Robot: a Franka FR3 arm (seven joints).
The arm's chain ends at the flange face. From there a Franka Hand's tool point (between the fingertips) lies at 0.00 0.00 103.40 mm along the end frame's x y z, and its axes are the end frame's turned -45 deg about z.
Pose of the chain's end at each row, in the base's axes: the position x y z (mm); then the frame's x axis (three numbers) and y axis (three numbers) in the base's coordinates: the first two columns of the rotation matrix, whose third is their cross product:
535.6 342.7 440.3 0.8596 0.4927 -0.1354 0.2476 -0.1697 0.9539
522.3 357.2 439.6 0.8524 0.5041 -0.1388 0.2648 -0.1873 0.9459
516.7 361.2 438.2 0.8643 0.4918 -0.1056 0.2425 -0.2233 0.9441
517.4 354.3 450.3 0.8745 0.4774 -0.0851 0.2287 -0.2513 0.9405
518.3 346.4 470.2 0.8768 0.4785 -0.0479 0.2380 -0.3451 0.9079
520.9 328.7 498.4 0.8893 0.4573 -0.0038 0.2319 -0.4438 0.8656
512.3 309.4 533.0 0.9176 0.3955 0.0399 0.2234 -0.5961 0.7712
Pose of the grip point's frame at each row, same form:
581.8 254.4 412.6 0.4327 0.4684 -0.7703 0.7829 0.2284 0.5788
568.9 270.0 409.3 0.4155 0.4889 -0.7670 0.7900 0.2240 0.5707
562.3 274.2 405.9 0.4397 0.5057 -0.7422 0.7826 0.1899 0.5929
561.6 267.2 416.3 0.4566 0.5153 -0.7252 0.7801 0.1599 0.6049
561.5 262.9 427.1 0.4517 0.5824 -0.6759 0.7883 0.0943 0.6081
561.7 249.0 446.6 0.4649 0.6372 -0.6148 0.7928 0.0095 0.6094
546.3 237.2 467.3 0.4909 0.7012 -0.5171 0.8068 -0.1418 0.5735

